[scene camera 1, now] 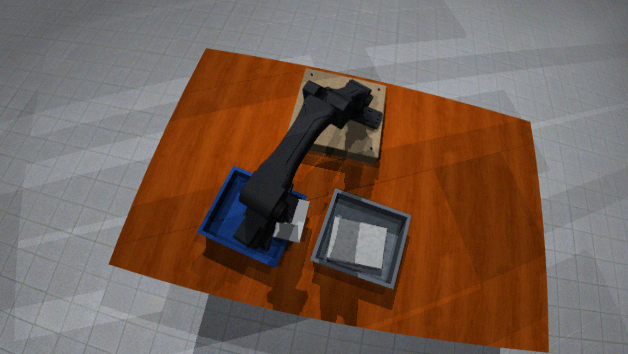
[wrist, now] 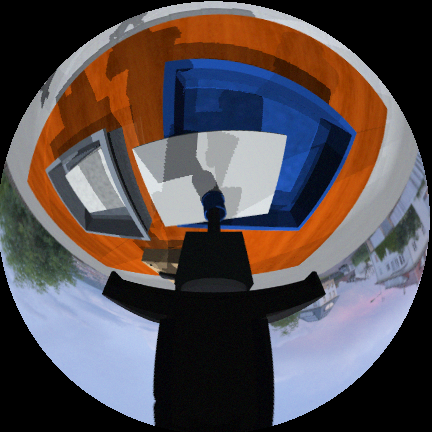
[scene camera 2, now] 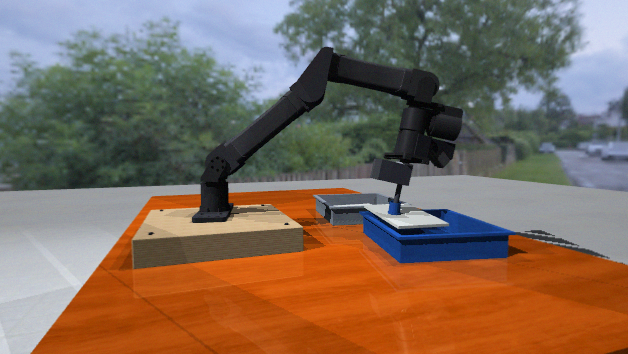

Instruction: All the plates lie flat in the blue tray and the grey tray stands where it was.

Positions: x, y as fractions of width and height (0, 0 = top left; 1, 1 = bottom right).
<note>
In view: my suction cup (scene camera 2: 0.63, 0.59), a blue tray (scene camera 2: 0.74, 0.67) and a grey tray (scene camera 1: 0.55, 0.58).
The blue tray shows as well in scene camera 1 (scene camera 1: 0.36, 0.61) and in the wrist view (wrist: 0.46, 0.22). The grey tray shows as well in the wrist view (wrist: 0.31, 0.51) and in scene camera 2 (scene camera 2: 0.54, 0.61). My suction cup shows as well in the wrist view (wrist: 0.49, 0.46).
</note>
